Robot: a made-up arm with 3 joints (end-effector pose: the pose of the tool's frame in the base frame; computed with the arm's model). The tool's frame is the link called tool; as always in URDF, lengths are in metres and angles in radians. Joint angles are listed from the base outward.
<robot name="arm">
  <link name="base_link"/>
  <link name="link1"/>
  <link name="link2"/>
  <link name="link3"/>
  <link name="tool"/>
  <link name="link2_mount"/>
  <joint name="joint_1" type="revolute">
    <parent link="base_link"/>
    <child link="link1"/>
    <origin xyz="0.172 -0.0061 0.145" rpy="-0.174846 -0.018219 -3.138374"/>
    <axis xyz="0 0 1"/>
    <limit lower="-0.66" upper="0.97" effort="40" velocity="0.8"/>
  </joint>
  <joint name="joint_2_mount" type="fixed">
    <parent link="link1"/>
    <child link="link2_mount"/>
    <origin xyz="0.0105 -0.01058 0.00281"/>
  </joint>
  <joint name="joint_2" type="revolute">
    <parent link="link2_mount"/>
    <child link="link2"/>
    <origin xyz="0.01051 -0.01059 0.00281" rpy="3.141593 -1.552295 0"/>
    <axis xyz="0 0 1"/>
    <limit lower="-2.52" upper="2.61" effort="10" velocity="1.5"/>
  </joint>
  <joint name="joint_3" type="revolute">
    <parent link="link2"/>
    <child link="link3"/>
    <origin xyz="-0.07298 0.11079 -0.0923" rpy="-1.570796 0 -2.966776"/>
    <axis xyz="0 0 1"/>
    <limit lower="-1.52" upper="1.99" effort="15" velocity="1.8"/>
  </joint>
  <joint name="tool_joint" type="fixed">
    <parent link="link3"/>
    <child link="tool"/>
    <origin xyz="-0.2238 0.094 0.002" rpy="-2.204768 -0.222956 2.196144"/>
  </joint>
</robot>
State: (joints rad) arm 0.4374 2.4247 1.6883
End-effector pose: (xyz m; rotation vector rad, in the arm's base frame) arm 0.0566 -0.1270 0.0535 0.8582 2.0722 -2.0502
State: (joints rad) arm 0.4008 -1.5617 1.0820
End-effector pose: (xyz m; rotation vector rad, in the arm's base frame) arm 0.1318 -0.1461 0.2703 0.9953 -0.4860 -1.2826
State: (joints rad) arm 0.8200 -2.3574 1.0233
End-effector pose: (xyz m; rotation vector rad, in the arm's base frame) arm 0.2449 -0.1718 0.1346 1.2911 0.5036 -1.1100
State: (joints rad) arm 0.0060 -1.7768 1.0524
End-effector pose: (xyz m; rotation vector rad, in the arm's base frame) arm 0.0963 -0.1482 0.2431 1.0322 -0.4652 -1.7180
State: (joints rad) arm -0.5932 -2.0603 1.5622
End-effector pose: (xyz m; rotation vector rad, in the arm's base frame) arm 0.0147 0.0132 0.2567 0.8314 -0.7338 -2.8824
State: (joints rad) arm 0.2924 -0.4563 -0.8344
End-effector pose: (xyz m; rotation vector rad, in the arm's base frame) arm 0.4226 0.1882 0.2475 -0.2322 0.2121 0.1982
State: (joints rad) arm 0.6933 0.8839 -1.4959
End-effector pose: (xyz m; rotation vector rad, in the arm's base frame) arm 0.4245 0.1885 0.0159 -1.6659 0.2816 0.0645
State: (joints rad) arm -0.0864 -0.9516 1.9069
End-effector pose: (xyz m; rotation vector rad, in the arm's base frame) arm 0.0132 0.1281 0.2326 0.3237 -1.7564 -1.9319
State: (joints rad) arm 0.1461 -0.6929 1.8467
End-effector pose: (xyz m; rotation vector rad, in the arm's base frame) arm -0.0156 0.0947 0.2091 0.4493 -1.8335 -1.5013
